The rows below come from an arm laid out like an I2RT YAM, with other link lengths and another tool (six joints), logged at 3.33 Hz.
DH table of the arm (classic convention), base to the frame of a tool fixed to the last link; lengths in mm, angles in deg. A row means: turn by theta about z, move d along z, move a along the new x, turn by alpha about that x. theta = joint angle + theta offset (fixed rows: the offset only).
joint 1: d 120.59; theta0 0; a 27.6; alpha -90
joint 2: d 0; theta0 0; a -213.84; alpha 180
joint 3: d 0; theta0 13.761; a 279.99; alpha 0
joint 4: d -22.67; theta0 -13.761; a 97.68; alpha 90
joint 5: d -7.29; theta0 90; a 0; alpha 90
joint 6: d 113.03; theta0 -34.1; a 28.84; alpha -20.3
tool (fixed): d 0.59; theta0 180; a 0; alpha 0
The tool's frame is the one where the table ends.
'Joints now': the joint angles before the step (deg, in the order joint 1, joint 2, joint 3, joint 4, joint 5, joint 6). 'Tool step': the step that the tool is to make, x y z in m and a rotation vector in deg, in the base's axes. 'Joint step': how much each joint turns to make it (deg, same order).
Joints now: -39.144, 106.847, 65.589, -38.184, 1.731, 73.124
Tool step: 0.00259, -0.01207, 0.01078, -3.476, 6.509, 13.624
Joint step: 0.747, 1.754, 4.022, -4.206, 4.566, -13.857
